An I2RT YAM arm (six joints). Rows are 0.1 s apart.
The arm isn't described. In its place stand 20 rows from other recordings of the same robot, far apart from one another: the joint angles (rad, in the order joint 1, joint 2, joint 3, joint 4, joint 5, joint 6), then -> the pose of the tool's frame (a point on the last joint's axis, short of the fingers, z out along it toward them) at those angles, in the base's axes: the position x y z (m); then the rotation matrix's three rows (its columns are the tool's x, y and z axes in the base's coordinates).
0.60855, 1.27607, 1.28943, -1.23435, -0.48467, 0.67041 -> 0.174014 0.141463 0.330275; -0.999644 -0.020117 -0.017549; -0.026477 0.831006 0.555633; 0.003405 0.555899 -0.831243
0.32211, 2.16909, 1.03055, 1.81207, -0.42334, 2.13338 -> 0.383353 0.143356 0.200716; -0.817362 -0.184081 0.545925; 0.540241 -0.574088 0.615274; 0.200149 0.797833 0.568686
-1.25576, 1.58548, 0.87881, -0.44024, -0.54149, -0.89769 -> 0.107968 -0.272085 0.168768; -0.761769 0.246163 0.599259; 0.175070 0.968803 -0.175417; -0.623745 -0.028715 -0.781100
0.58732, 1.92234, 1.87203, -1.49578, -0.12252, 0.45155 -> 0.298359 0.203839 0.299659; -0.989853 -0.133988 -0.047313; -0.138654 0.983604 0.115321; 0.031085 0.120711 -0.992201
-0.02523, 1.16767, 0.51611, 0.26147, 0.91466, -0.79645 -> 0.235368 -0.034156 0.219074; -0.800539 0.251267 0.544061; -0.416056 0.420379 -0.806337; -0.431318 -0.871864 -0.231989
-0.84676, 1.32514, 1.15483, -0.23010, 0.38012, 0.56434 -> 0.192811 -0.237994 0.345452; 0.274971 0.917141 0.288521; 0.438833 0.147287 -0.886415; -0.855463 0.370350 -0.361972
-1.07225, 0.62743, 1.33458, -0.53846, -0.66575, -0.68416 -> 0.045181 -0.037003 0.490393; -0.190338 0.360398 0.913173; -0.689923 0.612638 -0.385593; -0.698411 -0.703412 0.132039
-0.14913, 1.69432, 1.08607, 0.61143, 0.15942, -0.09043 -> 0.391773 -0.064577 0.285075; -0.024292 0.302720 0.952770; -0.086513 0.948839 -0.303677; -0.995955 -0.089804 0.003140
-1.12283, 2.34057, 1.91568, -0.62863, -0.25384, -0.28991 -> 0.226929 -0.451588 0.162473; -0.594783 0.676877 0.433672; 0.598869 0.732968 -0.322668; -0.536274 0.067795 -0.841317
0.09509, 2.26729, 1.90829, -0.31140, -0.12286, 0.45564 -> 0.522706 0.054237 0.218184; -0.638924 0.101701 0.762518; 0.377763 0.904955 0.195834; -0.670128 0.413174 -0.616616
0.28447, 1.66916, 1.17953, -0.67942, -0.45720, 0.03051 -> 0.314040 0.108199 0.216445; -0.895715 -0.390358 0.212875; -0.233389 0.820288 0.522166; -0.378450 0.418029 -0.825849
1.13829, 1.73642, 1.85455, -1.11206, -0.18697, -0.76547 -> 0.144542 0.328883 0.371001; 0.394232 -0.917312 0.055853; -0.770301 -0.296683 0.564461; -0.501216 -0.265552 -0.823568
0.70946, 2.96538, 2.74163, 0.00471, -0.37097, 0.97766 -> 0.474691 0.424576 0.140634; -0.818183 -0.352720 0.454054; 0.316065 0.383770 0.867654; -0.480291 0.853411 -0.202512
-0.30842, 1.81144, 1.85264, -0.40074, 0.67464, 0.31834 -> 0.393937 -0.148840 0.404116; -0.069839 0.859170 0.506901; 0.278778 0.504706 -0.817040; -0.957813 0.084252 -0.274766
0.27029, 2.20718, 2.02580, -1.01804, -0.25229, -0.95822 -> 0.448695 0.133542 0.239566; -0.233359 -0.933574 0.272000; -0.886774 0.319086 0.334390; -0.398969 -0.163170 -0.902330
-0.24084, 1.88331, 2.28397, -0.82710, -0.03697, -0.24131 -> 0.391802 -0.094874 0.470194; -0.439206 0.103721 0.892379; -0.138037 0.973727 -0.181115; -0.887718 -0.202728 -0.413350
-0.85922, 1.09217, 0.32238, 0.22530, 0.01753, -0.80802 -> 0.136559 -0.159327 0.163635; -0.788199 0.285417 0.545234; -0.192764 0.726873 -0.659164; -0.584453 -0.624654 -0.517902
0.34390, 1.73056, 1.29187, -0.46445, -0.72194, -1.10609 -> 0.341950 0.147453 0.245302; 0.239242 -0.946933 0.214666; -0.626983 0.018149 0.778822; -0.741388 -0.320919 -0.589369
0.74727, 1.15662, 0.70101, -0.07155, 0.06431, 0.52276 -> 0.188478 0.171509 0.246157; -0.638030 -0.368103 0.676327; 0.088081 0.837678 0.539014; -0.764957 0.403479 -0.502041
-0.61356, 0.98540, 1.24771, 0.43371, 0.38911, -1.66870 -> 0.137149 -0.113102 0.523587; -0.818315 0.446371 0.362095; -0.549955 -0.424965 -0.718995; -0.167061 -0.787501 0.593239
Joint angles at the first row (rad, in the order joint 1, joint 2, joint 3, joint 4, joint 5, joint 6):
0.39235, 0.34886, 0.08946, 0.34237, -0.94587, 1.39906
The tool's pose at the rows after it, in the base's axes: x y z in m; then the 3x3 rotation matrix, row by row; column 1 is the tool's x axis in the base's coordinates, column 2 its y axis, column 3 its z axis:
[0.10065 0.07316 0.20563], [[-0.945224 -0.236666 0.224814], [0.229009 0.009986 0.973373], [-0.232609 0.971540 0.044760]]
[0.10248 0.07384 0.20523], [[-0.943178 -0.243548 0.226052], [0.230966 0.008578 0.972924], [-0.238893 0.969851 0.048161]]
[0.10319 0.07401 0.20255], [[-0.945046 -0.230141 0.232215], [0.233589 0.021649 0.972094], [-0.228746 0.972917 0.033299]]
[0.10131 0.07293 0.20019], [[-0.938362 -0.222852 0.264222], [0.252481 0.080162 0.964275], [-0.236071 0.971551 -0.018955]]
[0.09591 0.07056 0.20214], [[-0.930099 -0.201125 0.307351], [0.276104 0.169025 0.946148], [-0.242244 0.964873 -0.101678]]
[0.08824 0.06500 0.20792], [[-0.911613 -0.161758 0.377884], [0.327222 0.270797 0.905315], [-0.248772 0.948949 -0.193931]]
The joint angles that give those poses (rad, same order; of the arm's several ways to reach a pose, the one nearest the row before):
0.39391, 0.37786, 0.08793, 0.36679, -0.94850, 1.39829
0.39350, 0.40154, 0.08489, 0.39924, -0.94739, 1.39639
0.39346, 0.40645, 0.08412, 0.37898, -0.94209, 1.38571
0.39764, 0.36644, 0.10663, 0.22910, -0.90548, 1.30827
0.40947, 0.30732, 0.16119, -0.00705, -0.84139, 1.21022
0.41298, 0.25010, 0.23175, -0.24849, -0.74442, 1.13128

